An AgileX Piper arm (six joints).
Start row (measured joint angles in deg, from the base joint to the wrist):
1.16 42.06 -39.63 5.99 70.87 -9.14
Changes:
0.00 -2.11 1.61 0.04 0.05 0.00
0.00 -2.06 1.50 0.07 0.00 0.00
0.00 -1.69 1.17 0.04 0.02 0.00
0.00 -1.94 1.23 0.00 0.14 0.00
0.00 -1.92 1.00 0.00 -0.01 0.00
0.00 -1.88 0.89 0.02 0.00 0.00
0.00 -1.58 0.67 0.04 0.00 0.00
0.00 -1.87 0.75 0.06 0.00 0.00
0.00 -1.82 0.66 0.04 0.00 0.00
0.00 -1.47 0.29 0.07 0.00 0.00
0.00 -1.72 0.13 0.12 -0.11 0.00
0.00 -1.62 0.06 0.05 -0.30 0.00
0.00 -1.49 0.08 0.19 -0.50 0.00
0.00 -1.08 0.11 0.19 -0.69 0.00
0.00 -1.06 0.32 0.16 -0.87 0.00
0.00 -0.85 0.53 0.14 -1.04 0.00
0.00 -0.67 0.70 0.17 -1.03 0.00
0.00 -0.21 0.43 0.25 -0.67 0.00
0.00 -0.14 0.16 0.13 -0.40 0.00
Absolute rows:
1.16 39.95 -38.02 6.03 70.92 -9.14
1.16 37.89 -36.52 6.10 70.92 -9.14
1.16 36.20 -35.35 6.14 70.94 -9.14
1.16 34.26 -34.12 6.14 71.08 -9.14
1.16 32.34 -33.12 6.14 71.07 -9.14
1.16 30.46 -32.23 6.16 71.07 -9.14
1.16 28.88 -31.56 6.20 71.07 -9.14
1.16 27.01 -30.81 6.26 71.07 -9.14
1.16 25.19 -30.15 6.30 71.07 -9.14
1.16 23.72 -29.86 6.37 71.07 -9.14
1.16 22.00 -29.73 6.49 70.96 -9.14
1.16 20.38 -29.67 6.54 70.66 -9.14
1.16 18.89 -29.59 6.73 70.16 -9.14
1.16 17.81 -29.48 6.92 69.47 -9.14
1.16 16.75 -29.16 7.08 68.60 -9.14
1.16 15.90 -28.63 7.22 67.56 -9.14
1.16 15.23 -27.93 7.39 66.53 -9.14
1.16 15.02 -27.50 7.64 65.86 -9.14
1.16 14.88 -27.34 7.77 65.46 -9.14

